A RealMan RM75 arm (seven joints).
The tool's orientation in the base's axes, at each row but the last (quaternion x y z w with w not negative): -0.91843, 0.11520, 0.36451, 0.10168; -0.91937, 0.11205, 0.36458, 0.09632; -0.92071, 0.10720, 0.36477, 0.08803; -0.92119, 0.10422, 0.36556, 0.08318; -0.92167, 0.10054, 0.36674, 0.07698; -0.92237, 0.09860, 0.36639, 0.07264; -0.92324, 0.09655, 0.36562, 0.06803; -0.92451, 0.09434, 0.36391, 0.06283; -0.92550, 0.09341, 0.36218, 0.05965; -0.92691, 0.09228, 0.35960, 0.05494; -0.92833, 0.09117, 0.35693, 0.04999
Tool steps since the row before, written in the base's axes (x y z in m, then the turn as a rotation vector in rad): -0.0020, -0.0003, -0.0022, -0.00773, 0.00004, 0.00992; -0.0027, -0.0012, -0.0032, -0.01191, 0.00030, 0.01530; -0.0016, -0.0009, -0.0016, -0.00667, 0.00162, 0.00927; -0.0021, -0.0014, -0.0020, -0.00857, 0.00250, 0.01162; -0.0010, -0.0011, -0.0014, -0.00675, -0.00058, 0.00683; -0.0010, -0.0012, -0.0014, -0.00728, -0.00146, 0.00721; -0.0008, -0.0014, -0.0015, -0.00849, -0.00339, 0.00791; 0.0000, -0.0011, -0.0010, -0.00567, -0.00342, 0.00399; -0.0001, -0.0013, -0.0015, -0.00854, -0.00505, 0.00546; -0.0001, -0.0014, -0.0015, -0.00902, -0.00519, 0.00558; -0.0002, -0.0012, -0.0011, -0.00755, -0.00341, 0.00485
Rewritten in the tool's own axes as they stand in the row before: 0.0002, 0.0011, 0.0028, -0.01235, 0.00115, -0.00207; 0.0005, 0.0022, 0.0037, -0.01907, 0.00154, -0.00314; 0.0001, 0.0014, 0.0020, -0.01136, -0.00059, -0.00192; 0.0001, 0.0020, 0.0025, -0.01445, -0.00114, -0.00216; 0.0004, 0.0014, 0.0014, -0.00945, 0.00173, -0.00058; 0.0004, 0.0015, 0.0014, -0.00997, 0.00268, -0.00068; 0.0006, 0.0016, 0.0013, -0.01107, 0.00480, -0.00077; 0.0008, 0.0011, 0.0005, -0.00636, 0.00439, 0.00021; 0.0011, 0.0014, 0.0009, -0.00922, 0.00654, 0.00074; 0.0011, 0.0014, 0.0009, -0.00963, 0.00677, 0.00095; 0.0008, 0.0012, 0.0008, -0.00830, 0.00475, 0.00081
